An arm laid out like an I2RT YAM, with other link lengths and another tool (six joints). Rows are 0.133 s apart.
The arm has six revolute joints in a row. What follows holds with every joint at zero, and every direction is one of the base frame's.
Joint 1 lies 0.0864 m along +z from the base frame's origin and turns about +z.
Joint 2 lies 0.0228 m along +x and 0.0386 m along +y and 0.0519 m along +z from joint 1 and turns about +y.
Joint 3 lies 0.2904 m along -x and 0.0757 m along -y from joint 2 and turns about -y.
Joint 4 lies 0.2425 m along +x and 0.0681 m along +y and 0.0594 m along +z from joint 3 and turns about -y.
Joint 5 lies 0.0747 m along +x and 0.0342 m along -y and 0.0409 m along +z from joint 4 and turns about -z.
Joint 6 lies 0.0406 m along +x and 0.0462 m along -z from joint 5 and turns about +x.
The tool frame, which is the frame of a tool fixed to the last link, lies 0.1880 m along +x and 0.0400 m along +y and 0.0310 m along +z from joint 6; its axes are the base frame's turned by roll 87.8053, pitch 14.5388 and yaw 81.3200 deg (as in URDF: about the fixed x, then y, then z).
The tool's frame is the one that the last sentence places.
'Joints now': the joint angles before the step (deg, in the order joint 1, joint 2, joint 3, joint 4, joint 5, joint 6). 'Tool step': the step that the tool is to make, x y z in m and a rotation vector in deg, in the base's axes. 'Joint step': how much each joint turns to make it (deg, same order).
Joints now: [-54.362 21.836 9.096 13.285 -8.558 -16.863]
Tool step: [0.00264 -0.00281 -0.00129 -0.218 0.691 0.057]
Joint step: [0.042 1.954 0.083 1.542 -0.020 -0.696]
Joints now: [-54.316 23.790 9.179 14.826 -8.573 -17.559]
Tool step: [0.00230 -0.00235 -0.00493 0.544 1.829 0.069]
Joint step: [-0.044 1.515 0.989 -1.159 -0.100 -1.183]
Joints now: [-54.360 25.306 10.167 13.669 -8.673 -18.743]
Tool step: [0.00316 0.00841 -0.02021 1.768 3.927 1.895]
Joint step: [0.125 -0.787 0.617 -5.510 -1.634 -2.293]
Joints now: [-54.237 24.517 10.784 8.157 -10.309 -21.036]
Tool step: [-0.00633 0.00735 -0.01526 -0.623 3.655 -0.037]
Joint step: [0.004 -4.208 0.062 -6.490 0.429 -3.354]
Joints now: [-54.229 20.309 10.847 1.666 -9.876 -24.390]
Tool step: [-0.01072 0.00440 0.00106 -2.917 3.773 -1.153]
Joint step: [-0.002 -4.629 2.445 -7.632 1.810 -4.614]
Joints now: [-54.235 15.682 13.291 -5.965 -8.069 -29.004]
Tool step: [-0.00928 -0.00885 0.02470 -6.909 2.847 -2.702]
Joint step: [0.027 -0.337 3.266 -0.323 3.455 -6.021]
